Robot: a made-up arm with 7 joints.
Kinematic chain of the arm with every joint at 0, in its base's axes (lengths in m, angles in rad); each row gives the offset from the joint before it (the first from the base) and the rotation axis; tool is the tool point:
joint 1: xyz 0 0 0.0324 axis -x
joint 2: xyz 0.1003 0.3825 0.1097 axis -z
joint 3: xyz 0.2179 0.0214 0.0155 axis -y
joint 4: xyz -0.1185 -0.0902 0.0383 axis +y
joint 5: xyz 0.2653 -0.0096 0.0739 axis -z
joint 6: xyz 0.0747 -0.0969 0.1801 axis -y
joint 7: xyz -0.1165 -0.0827 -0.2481 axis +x
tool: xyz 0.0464 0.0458 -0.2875
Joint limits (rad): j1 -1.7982..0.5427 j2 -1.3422..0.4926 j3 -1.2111..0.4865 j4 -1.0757..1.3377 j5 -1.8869..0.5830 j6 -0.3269..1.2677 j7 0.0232..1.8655
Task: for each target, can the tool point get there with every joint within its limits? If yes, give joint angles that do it. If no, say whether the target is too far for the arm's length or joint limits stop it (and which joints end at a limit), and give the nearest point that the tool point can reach.
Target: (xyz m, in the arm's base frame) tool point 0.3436 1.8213 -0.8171
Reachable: no: too far | nearest point 0.3125 1.2922 -0.5407 | short by 0.598 m
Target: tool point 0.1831 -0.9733 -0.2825
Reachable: no: joint limits stop it (at a limit: joint 1, joint 2, joint 4, joint 6, joint 7) | nearest point 0.1993 -0.8723 -0.2065 | short by 0.127 m
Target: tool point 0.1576 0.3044 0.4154
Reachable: yes | joints -1.0315 -0.7889 -0.7623 0.6899 -0.2417 0.1427 1.1347
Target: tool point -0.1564 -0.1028 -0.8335
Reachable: no: joint limits stop it (at a limit: joint 1, joint 2, joint 4, joint 6, joint 7) | nearest point -0.0592 -0.0195 -0.6347 | short by 0.236 m
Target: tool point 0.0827 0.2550 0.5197
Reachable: yes | joints -0.9960 0.1237 -0.8735 0.9770 -1.4702 0.5443 0.7465
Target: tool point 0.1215 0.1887 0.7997
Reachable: yes | joints -1.3555 -0.7922 -0.2026 0.4245 -1.3349 0.8912 0.8571
